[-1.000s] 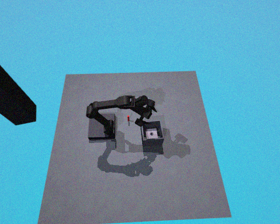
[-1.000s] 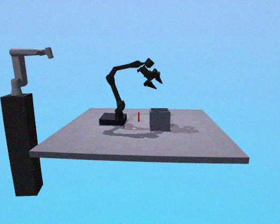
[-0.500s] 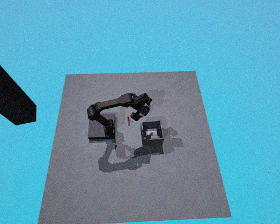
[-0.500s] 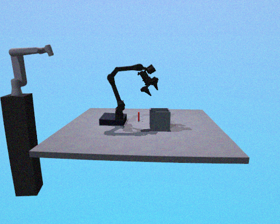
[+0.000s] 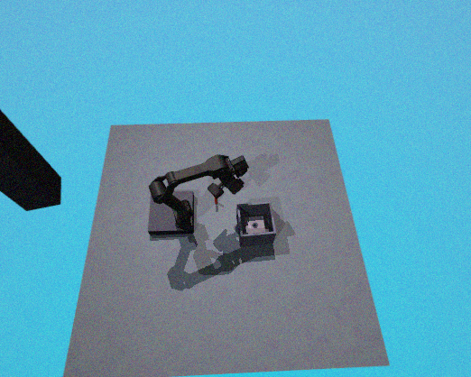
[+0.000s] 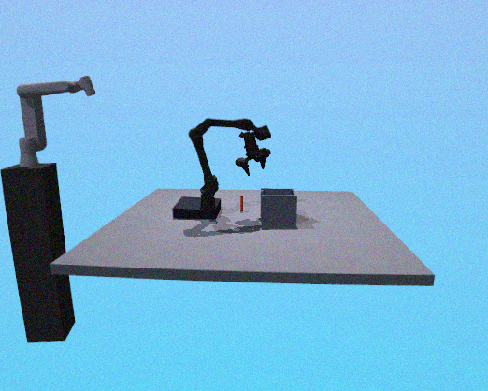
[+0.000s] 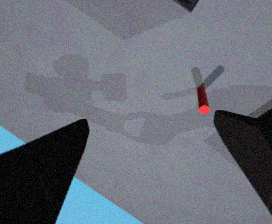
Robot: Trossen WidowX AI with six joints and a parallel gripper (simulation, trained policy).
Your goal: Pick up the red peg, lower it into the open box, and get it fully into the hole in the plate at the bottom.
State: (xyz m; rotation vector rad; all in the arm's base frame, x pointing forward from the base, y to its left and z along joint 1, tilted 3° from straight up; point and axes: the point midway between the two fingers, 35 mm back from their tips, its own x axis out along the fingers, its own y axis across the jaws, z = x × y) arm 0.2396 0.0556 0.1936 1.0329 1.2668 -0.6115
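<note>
The red peg is 16 cm below my gripper tip, 7 cm behind it and 3 cm to the left of it.
</note>
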